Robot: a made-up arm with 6 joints.
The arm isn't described. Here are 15 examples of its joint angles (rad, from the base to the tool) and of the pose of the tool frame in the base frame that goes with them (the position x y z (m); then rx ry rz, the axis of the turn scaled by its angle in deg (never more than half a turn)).
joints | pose
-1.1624 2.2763 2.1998 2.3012 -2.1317 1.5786 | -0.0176 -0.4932 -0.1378 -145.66 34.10 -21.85
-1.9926 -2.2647 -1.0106 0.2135 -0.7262 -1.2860 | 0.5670 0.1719 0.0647 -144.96 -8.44 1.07
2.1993 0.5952 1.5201 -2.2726 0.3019 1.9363 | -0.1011 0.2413 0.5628 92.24 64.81 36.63
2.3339 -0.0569 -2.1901 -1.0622 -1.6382 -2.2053 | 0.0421 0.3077 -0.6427 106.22 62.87 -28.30
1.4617 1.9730 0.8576 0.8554 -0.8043 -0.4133 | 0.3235 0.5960 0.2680 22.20 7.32 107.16
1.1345 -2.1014 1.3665 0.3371 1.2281 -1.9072 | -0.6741 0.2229 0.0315 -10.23 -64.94 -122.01
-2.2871 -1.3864 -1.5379 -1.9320 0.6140 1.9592 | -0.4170 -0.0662 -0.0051 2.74 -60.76 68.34
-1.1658 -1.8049 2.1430 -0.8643 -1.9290 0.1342 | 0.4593 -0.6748 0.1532 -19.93 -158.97 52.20
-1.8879 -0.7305 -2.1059 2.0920 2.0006 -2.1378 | -0.5094 -0.5188 0.0700 -16.27 -146.88 -91.80
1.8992 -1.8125 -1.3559 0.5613 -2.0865 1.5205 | 0.1386 0.1971 -0.1564 -74.87 -102.34 -65.91
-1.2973 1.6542 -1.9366 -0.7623 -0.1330 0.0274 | 0.4768 -0.1914 -0.0723 6.15 154.12 81.16
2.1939 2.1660 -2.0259 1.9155 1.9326 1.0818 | -0.6342 0.2356 0.3481 77.30 -12.02 37.06
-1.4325 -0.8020 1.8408 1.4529 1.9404 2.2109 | 0.8886 -0.3020 0.4430 80.56 -8.32 -27.15
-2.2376 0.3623 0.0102 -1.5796 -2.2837 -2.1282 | -0.2133 0.3922 0.4719 22.86 -1.84 108.93
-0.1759 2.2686 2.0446 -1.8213 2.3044 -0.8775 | 0.9222 -0.0049 0.3384 24.99 -57.91 40.53
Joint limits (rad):
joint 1: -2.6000..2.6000
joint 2: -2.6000..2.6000
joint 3: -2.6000..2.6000
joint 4: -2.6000..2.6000
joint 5: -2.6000..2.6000
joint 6: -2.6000..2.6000
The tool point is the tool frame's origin. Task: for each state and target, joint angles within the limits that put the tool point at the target. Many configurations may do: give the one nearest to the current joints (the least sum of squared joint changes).
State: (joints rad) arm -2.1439 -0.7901 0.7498 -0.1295 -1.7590 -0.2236
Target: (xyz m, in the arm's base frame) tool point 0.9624 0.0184 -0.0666
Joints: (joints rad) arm -1.1893 -1.0572 0.2445 0.1687 -1.9434 -0.0840
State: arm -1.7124 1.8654 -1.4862 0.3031 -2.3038 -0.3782
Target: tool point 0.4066 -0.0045 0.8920
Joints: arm -1.5073 1.6235 -1.5983 0.4110 -2.3351 -0.8726
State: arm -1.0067 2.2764 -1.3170 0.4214 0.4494 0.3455
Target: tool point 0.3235 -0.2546 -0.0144
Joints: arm -1.7186 1.9422 -1.1213 0.1832 0.4490 -0.2592
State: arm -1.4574 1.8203 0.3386 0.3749 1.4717 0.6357
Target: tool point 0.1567 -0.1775 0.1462
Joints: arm -1.3727 2.0768 0.4112 0.3814 1.2035 0.4359
